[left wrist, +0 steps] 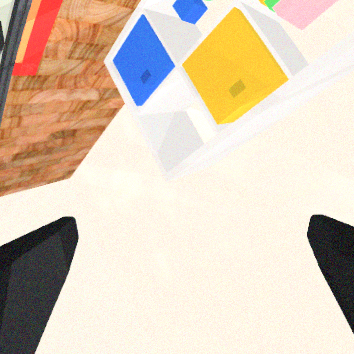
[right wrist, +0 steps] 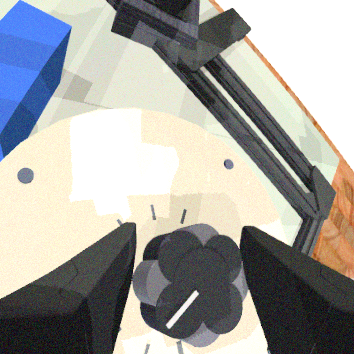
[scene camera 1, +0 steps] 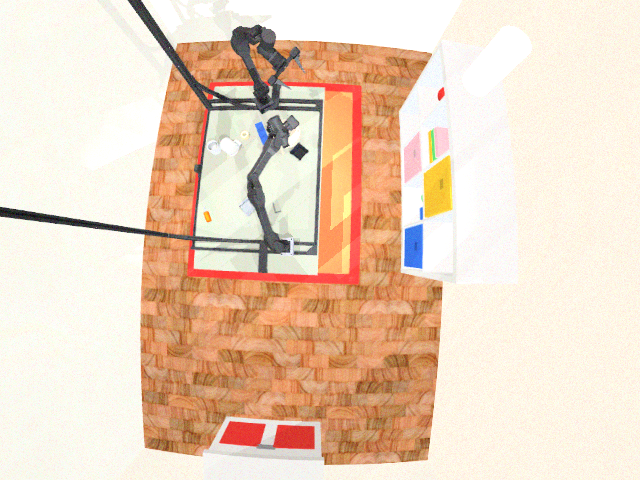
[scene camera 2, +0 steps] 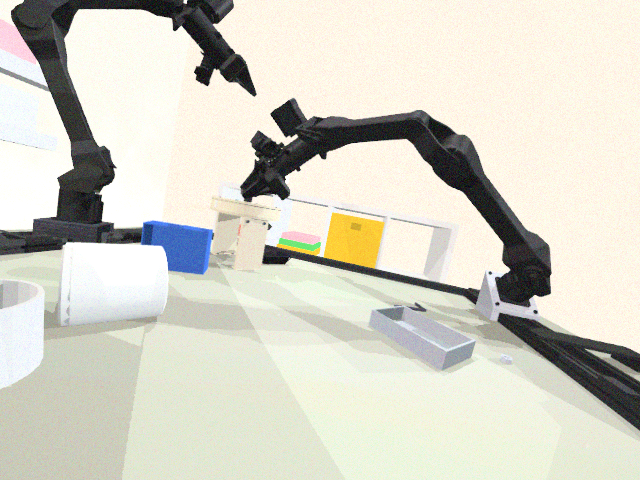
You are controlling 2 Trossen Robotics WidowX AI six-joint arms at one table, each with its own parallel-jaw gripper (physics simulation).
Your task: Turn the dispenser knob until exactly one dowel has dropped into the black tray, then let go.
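Places are measured from the left arm's base along level axes (x ahead, y left, z up), in millimetres.
Pixels of known places: left gripper, fingertip midpoint: (left wrist: 193, 226) (scene camera 1: 298, 81) (scene camera 2: 252, 92); right gripper, fingertip midpoint: (right wrist: 188, 234) (scene camera 2: 241, 192); left arm's base, origin of the base link: (scene camera 1: 263, 100) (scene camera 2: 78, 220); right arm's base, origin of the base link: (scene camera 1: 286, 246) (scene camera 2: 511, 291).
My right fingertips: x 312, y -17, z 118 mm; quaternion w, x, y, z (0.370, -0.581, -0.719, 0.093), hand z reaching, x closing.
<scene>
Ahead of a thing's pixels: the offset from my right fingertips to its top centre. "*": to the spot under its first point.
The dispenser {dy +1, dx +17, dz -18 mm} (scene camera 1: 294, 136) (scene camera 2: 250, 245) (right wrist: 45, 225) has a pale round top with tick marks. Its dark lobed knob {dy +1, dx +17, dz +10 mm} (right wrist: 200, 270) has a white line pointing to the lower left in the right wrist view. My right gripper (scene camera 2: 266, 193) (right wrist: 188, 234) is above the dispenser, its fingers closed against two opposite sides of the knob. My left gripper (scene camera 1: 296, 80) (scene camera 2: 254, 94) (left wrist: 193, 226) is open and empty, high up and away from the dispenser. The black tray {dy +29, dx +102, dz -141 mm} (scene camera 1: 298, 150) (scene camera 2: 276, 256) lies beside the dispenser. No dowel can be made out in the tray.
A blue box {dy -101, dx -113, dz -85 mm} (scene camera 1: 261, 132) (scene camera 2: 180, 248) (right wrist: 30, 65) stands beside the dispenser. A white cylinder {* dy -305, dx -126, dz -84 mm} (scene camera 1: 230, 146) (scene camera 2: 113, 284) lies near a white round container {dy -398, dx -214, dz -110 mm} (scene camera 1: 212, 147) (scene camera 2: 18, 330). A grey open box {dy -387, dx +221, dz -140 mm} (scene camera 2: 421, 338) and an orange object {dy -644, dx +121, dz -135 mm} (scene camera 1: 207, 215) are also on the table.
</scene>
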